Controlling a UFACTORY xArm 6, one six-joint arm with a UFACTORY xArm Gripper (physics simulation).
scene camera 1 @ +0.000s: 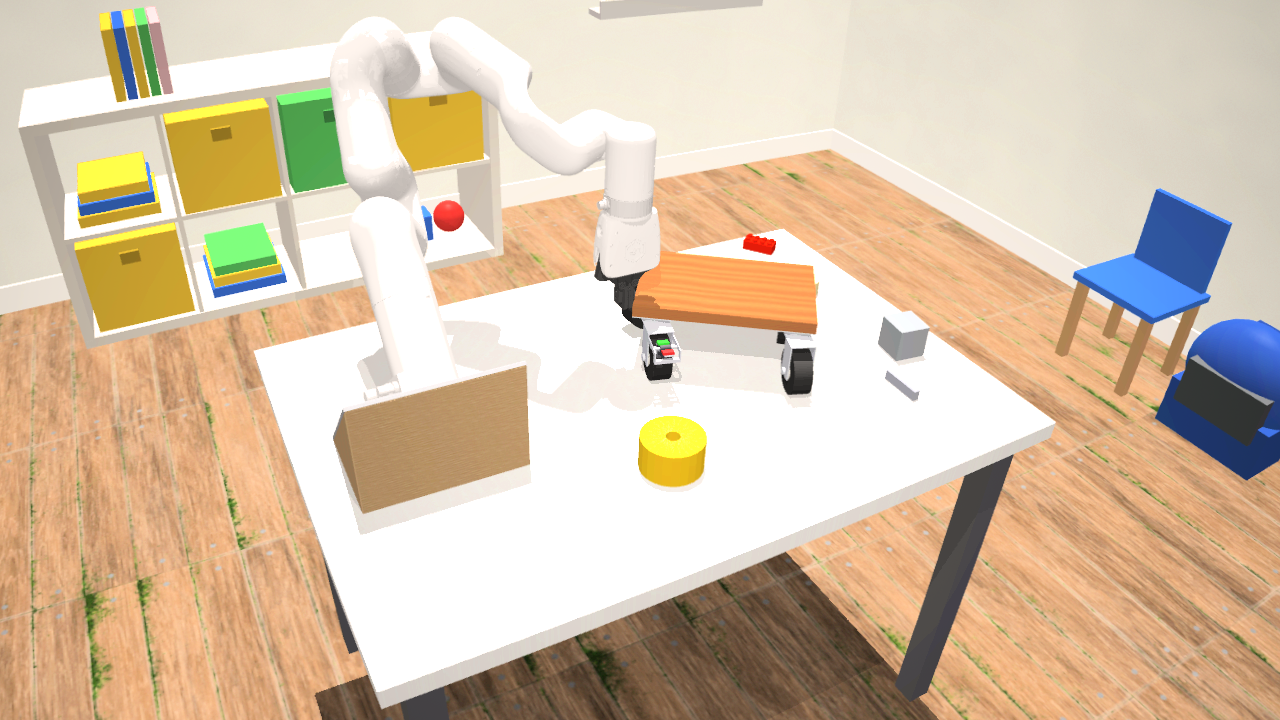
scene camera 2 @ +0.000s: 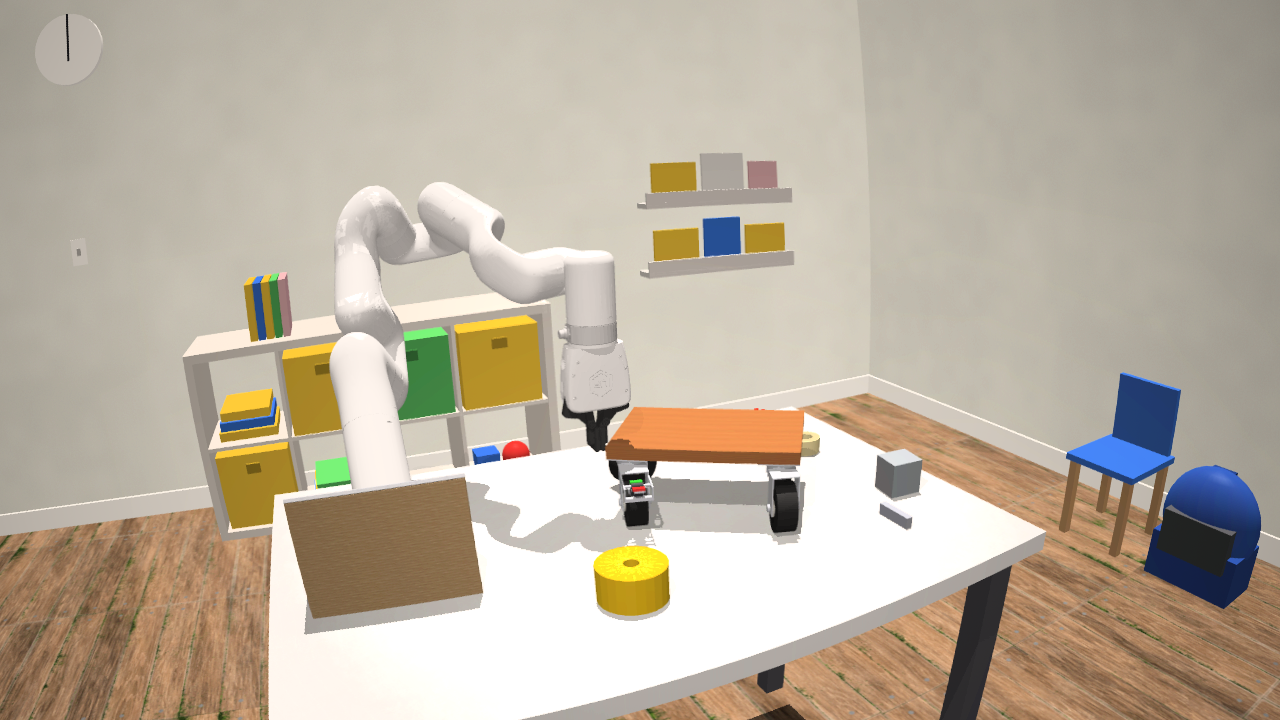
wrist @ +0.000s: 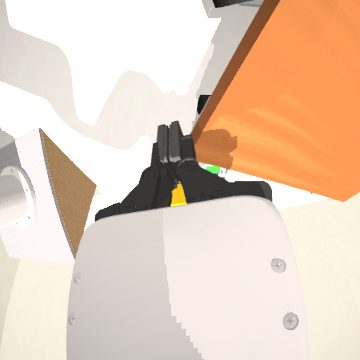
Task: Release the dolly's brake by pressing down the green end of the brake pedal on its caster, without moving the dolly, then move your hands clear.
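Observation:
Scene camera 1 shows a dolly (scene camera 1: pixel 779 296), a grey cube (scene camera 1: pixel 903 335) and a yellow cylinder (scene camera 1: pixel 672 449). Scene camera 2 shows my gripper (scene camera 2: pixel 597 448), the yellow cylinder (scene camera 2: pixel 633 580), the dolly (scene camera 2: pixel 773 438) and the grey cube (scene camera 2: pixel 898 473). The wrist view shows the dolly (wrist: pixel 277 112); the grey cube is out of frame in the wrist view.

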